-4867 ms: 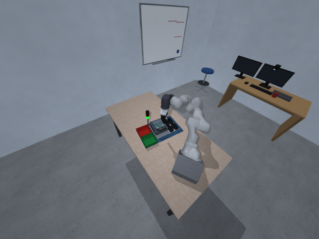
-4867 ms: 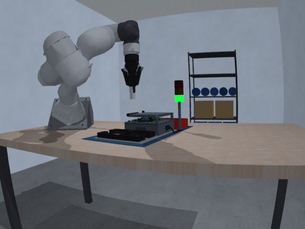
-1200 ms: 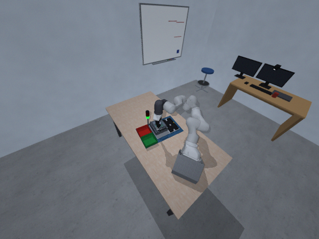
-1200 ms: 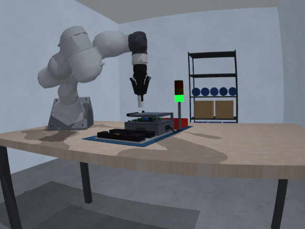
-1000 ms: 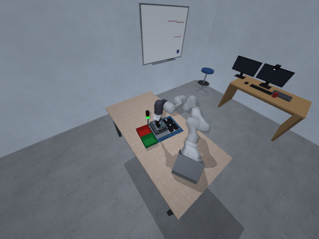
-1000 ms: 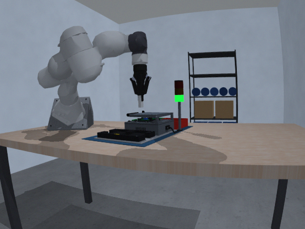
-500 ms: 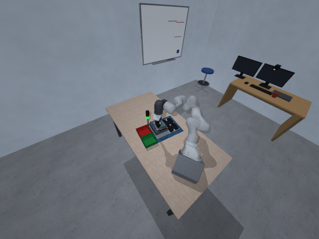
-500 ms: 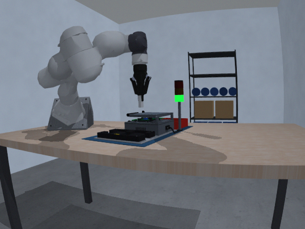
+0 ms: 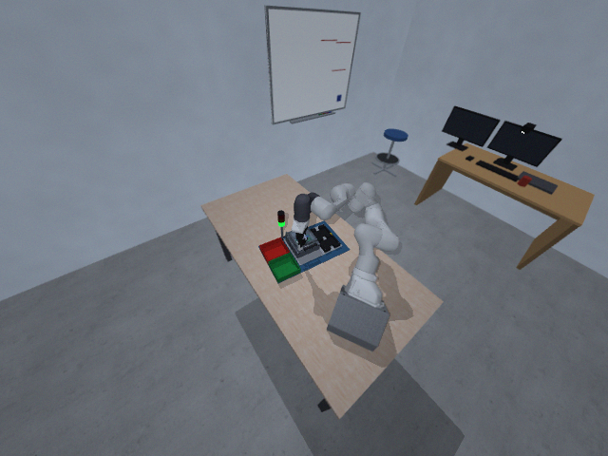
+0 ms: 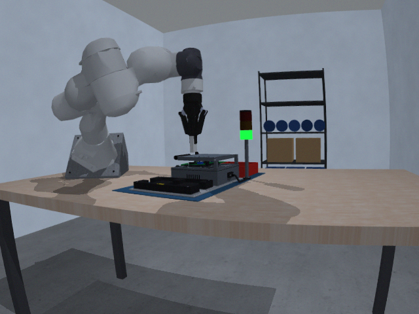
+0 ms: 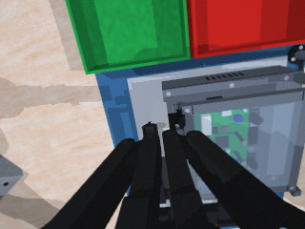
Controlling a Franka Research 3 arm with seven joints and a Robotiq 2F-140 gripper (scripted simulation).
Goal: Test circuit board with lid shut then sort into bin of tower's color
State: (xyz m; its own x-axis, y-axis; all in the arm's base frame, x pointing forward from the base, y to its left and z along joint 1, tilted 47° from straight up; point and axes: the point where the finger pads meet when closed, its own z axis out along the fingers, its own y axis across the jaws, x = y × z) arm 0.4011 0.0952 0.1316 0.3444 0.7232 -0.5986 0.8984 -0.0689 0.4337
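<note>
The black latch hook lies 5 cm below my hand, 2 cm to the right of it and 1 cm ahead of it. The rest, counted from my hand: tester plate: 9 cm to the right, 7 cm below, 6 cm ahead; green circuit board: 9 cm to the right, 6 cm below, 5 cm ahead; tester lid: 10 cm to the right, 5 cm below, 5 cm ahead.
</note>
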